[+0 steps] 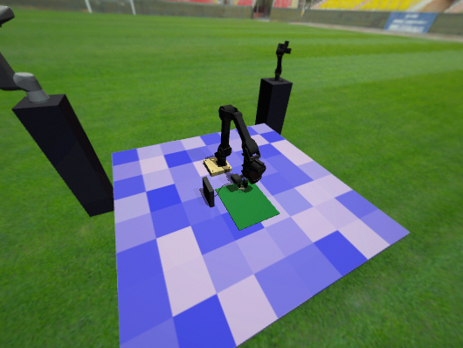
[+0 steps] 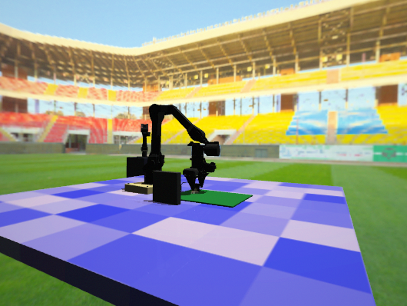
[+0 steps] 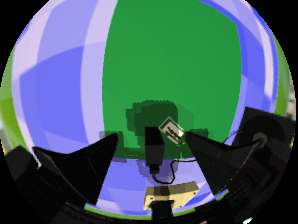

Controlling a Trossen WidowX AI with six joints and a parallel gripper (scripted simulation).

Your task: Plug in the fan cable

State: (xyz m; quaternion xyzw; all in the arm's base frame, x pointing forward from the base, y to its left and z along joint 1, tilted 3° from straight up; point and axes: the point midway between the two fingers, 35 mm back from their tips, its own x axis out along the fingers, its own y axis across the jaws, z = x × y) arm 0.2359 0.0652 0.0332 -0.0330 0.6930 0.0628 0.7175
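The black plug lies 10 mm behind my gripper tip. Round my gripper tip: black fan (10 mm ahead, 230 mm to the right, 40 mm above); green board (100 mm ahead, 50 mm to the right, 30 mm below); pale header (10 mm ahead, 30 mm to the right, 20 mm below).
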